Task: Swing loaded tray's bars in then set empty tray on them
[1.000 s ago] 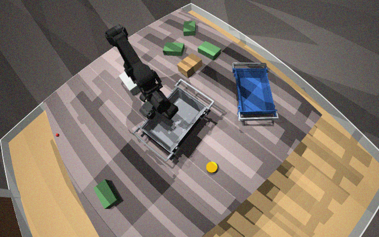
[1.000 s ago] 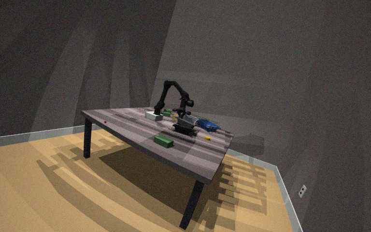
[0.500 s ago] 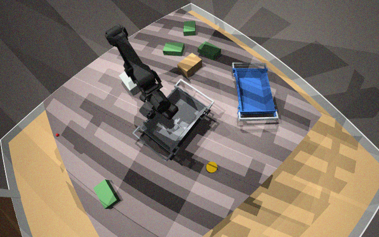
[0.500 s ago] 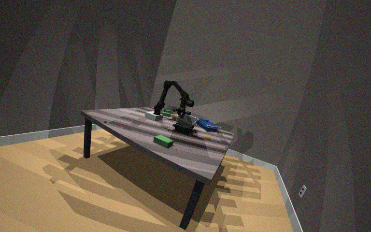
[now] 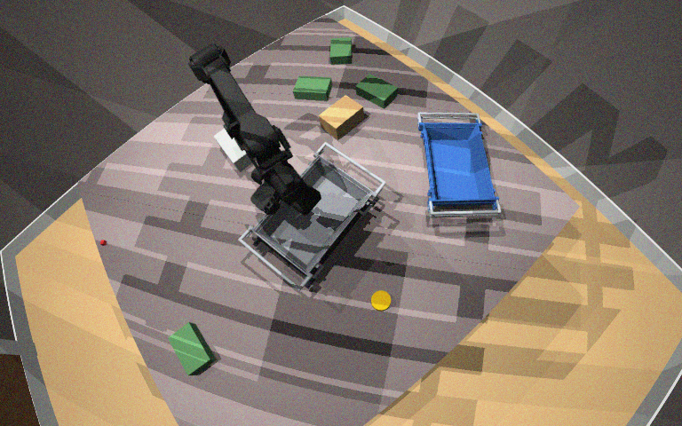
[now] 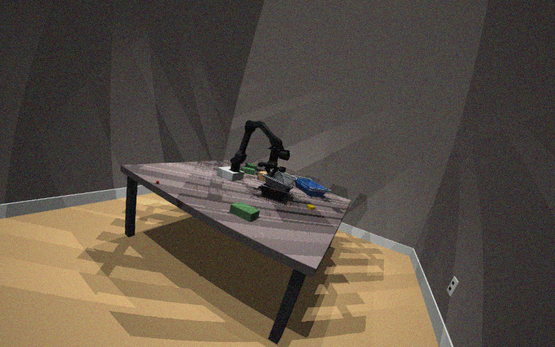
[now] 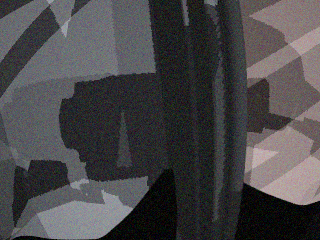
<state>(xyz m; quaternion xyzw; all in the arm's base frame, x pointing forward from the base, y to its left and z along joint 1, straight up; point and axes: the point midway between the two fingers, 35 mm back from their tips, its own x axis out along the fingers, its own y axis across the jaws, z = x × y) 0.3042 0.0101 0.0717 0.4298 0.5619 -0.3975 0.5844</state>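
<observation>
My gripper tip is 70 mm short of the grey tray, 20 mm to the right of it and 20 mm below it. Round my gripper tip: yellow disc (330 mm ahead, 80 mm below, 40 mm to the left); orange block (280 mm to the left, 210 mm behind, 60 mm below).
</observation>
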